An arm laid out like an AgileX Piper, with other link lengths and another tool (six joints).
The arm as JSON. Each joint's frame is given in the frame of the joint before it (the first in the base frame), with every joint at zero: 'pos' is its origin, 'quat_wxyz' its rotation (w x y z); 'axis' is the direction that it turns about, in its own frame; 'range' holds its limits. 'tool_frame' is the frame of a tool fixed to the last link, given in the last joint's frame.
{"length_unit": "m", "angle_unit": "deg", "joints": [
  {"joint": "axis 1", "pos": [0.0, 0.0, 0.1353], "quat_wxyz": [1.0, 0.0, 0.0, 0.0], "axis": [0.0, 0.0, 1.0], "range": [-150.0, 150.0]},
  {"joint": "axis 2", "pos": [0.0, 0.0, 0.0], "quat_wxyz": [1.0, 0.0, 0.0, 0.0], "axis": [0.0, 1.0, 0.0], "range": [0.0, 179.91]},
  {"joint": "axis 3", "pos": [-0.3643, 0.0, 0.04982], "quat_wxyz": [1.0, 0.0, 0.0, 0.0], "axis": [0.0, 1.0, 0.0], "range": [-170.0, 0.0]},
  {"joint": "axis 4", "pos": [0.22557, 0.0, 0.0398], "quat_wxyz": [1.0, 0.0, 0.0, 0.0], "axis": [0.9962, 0.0, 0.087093], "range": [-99.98, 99.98]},
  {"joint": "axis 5", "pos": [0.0, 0.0, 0.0], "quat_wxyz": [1.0, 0.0, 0.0, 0.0], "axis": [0.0, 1.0, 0.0], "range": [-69.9, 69.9]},
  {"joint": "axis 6", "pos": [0.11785, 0.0, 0.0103], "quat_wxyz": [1.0, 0.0, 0.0, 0.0], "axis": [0.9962, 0.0, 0.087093], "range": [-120.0, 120.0]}
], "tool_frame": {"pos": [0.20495, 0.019, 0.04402], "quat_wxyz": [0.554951, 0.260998, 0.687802, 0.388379]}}
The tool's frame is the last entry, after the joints.
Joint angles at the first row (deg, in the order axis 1, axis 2, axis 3, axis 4, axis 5, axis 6):
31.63 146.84 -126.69 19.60 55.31 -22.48
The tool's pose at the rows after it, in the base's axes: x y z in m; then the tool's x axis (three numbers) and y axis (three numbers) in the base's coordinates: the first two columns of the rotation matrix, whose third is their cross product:
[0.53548 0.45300 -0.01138 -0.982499 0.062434 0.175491 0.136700 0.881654 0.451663]
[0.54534 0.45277 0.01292 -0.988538 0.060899 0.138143 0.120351 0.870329 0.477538]
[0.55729 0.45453 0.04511 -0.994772 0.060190 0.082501 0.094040 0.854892 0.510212]
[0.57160 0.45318 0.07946 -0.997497 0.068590 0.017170 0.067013 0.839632 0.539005]
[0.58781 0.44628 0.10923 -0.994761 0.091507 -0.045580 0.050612 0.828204 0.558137]
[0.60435 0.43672 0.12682 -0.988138 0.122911 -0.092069 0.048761 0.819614 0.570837]
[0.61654 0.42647 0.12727 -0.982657 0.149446 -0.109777 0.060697 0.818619 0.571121]
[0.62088 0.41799 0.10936 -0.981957 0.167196 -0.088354 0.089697 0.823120 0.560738]
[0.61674 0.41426 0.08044 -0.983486 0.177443 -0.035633 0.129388 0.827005 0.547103]
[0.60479 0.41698 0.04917 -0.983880 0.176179 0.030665 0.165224 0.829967 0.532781]
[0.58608 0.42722 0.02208 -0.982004 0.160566 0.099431 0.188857 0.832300 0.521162]
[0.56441 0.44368 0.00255 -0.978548 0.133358 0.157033 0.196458 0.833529 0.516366]
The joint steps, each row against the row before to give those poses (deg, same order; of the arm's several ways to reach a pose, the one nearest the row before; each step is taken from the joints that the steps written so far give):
-0.79 -1.14 -0.05 0.36 0.04 -0.70
-0.52 -1.83 -0.01 0.38 -0.62 -0.78
-0.36 -2.32 0.00 0.30 -1.28 -0.80
-0.44 -2.43 0.01 -0.20 -1.68 -0.53
-0.62 -2.12 0.23 -0.88 -1.99 0.13
-0.78 -1.19 0.51 -0.87 -2.33 0.40
-0.75 -0.02 0.56 -0.78 -1.61 0.49
-0.62 1.11 0.56 -0.24 -0.33 0.53
-0.33 1.85 0.55 0.63 0.58 0.50
0.13 2.09 0.48 1.34 1.08 0.19
0.69 2.01 0.12 1.84 1.54 -0.13
1.21 1.65 -0.02 2.05 1.32 -0.43

